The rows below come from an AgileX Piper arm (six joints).
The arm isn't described. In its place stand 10 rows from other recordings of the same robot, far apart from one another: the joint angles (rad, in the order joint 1, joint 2, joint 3, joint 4, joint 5, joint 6), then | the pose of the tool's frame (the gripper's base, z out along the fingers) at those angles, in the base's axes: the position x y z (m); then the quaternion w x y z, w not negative.
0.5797, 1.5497, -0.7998, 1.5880, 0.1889, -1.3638 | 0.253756, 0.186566, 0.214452, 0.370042, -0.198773, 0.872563, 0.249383
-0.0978, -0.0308, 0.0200, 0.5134, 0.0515, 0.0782 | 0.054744, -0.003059, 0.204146, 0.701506, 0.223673, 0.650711, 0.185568
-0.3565, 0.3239, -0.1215, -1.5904, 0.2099, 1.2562 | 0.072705, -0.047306, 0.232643, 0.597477, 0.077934, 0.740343, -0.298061
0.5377, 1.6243, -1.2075, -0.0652, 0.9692, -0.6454 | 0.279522, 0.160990, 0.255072, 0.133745, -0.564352, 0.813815, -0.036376
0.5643, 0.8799, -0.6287, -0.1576, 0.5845, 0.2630 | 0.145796, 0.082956, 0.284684, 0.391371, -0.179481, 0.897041, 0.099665
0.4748, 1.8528, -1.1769, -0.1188, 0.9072, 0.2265 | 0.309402, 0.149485, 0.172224, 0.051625, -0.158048, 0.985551, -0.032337
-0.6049, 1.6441, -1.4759, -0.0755, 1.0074, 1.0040 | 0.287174, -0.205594, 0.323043, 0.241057, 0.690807, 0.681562, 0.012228
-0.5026, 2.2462, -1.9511, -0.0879, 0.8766, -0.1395 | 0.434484, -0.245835, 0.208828, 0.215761, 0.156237, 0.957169, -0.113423
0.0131, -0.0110, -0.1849, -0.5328, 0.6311, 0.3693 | 0.035638, -0.026809, 0.225774, 0.591032, 0.056409, 0.792503, -0.139423
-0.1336, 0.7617, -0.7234, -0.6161, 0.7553, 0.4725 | 0.134274, -0.054418, 0.332449, 0.440857, 0.150010, 0.859710, -0.209859
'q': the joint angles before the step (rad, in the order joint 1, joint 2, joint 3, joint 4, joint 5, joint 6). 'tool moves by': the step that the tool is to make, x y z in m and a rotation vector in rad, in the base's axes. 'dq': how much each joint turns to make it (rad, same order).
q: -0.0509, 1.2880, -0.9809, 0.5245, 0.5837, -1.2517
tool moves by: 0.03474, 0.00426, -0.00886, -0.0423, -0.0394, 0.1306
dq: 0.0000, 0.1335, -0.0794, 0.1606, -0.0122, -0.2760
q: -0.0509, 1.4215, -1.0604, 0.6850, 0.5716, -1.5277
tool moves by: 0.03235, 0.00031, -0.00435, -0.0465, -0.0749, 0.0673
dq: 0.0000, 0.1107, -0.0838, 0.1179, -0.0412, -0.2086
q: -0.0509, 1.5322, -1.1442, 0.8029, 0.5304, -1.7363
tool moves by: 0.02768, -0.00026, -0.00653, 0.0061, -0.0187, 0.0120
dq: 0.0000, 0.0992, -0.0835, 0.0625, -0.0128, -0.0686
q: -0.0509, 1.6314, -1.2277, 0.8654, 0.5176, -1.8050
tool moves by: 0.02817, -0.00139, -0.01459, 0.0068, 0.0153, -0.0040
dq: 0.0000, 0.1100, -0.0856, 0.0168, -0.0070, -0.0113
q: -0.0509, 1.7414, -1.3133, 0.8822, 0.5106, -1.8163
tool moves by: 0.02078, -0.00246, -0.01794, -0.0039, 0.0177, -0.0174
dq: 0.0000, 0.0877, -0.0544, 0.0031, -0.0239, -0.0017
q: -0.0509, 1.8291, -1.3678, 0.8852, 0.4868, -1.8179
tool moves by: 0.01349, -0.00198, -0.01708, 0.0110, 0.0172, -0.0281
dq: -0.0001, 0.0632, -0.0265, 0.0221, -0.0291, -0.0023
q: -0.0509, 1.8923, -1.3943, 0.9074, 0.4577, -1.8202
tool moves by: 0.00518, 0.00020, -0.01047, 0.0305, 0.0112, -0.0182
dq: 0.0000, 0.0301, -0.0019, 0.0552, -0.0126, -0.0227
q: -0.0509, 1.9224, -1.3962, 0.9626, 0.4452, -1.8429
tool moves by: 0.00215, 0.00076, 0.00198, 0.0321, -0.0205, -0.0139
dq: 0.0000, 0.0025, -0.0025, 0.0711, -0.0089, -0.0390
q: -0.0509, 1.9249, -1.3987, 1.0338, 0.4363, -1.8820
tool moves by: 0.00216, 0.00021, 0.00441, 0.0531, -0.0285, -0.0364
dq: 0.0000, -0.0023, 0.0000, 0.1002, -0.0197, -0.0389
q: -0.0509, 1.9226, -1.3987, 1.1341, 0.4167, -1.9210
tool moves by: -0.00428, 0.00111, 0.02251, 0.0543, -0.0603, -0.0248
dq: 0.0000, -0.0451, -0.0001, 0.0887, -0.0044, -0.0287
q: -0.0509, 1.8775, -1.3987, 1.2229, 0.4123, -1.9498
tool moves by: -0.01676, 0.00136, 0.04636, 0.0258, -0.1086, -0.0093
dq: 0.0000, -0.1059, 0.0000, 0.0364, 0.0012, -0.0042
